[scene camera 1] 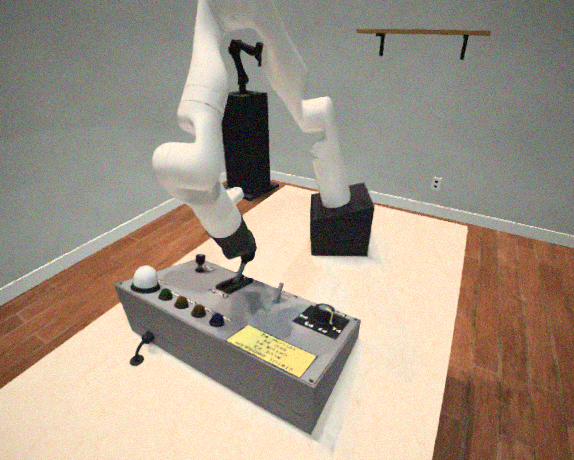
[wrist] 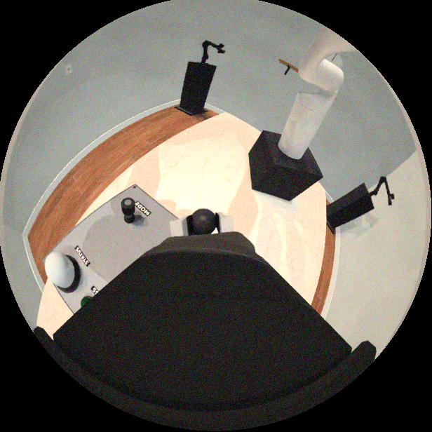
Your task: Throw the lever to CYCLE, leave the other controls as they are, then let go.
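Where they show: gripper, fingertip midpoint: point(scene camera 1: 246, 250); arm's base at its link origin: point(scene camera 1: 335, 201).
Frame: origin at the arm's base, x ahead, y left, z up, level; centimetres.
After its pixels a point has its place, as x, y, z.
The lever point(scene camera 1: 240, 272) @(42.6, -2.4, -4.0) rises from a black slotted plate point(scene camera 1: 227, 288) @(48.7, -0.7, -4.0) on the grey control box point(scene camera 1: 215, 370) @(62.5, 9.2, -11.2) point(wrist: 112, 240). Its shaft leans up and to the right in the scene view. Its round black knob point(wrist: 204, 220) shows between the fingers in the wrist view. My gripper point(scene camera 1: 246, 258) @(39.0, -3.3, 0.3) point(wrist: 203, 221) is shut on the lever's knob, with one pale fingertip on each side of it. The wrist view hides the shaft and slot behind the gripper body. The lever's position labels are too small or covered to read.
A black MODE knob point(scene camera 1: 200, 262) @(46.1, -13.7, -3.9) point(wrist: 128, 209), a white dome point(scene camera 1: 145, 278) @(62.1, -11.4, 2.3) point(wrist: 60, 269), a green button point(scene camera 1: 165, 294) @(61.2, -6.0, 0.1), a blue button point(scene camera 1: 216, 319) @(59.3, 8.1, 0.2), a grey toggle point(scene camera 1: 278, 293) @(42.1, 9.4, -4.8) and a dial point(scene camera 1: 325, 312) @(41.9, 22.1, -3.2) stand on the box. A yellow note point(scene camera 1: 272, 350) @(57.3, 20.4, -1.3) lies at its front.
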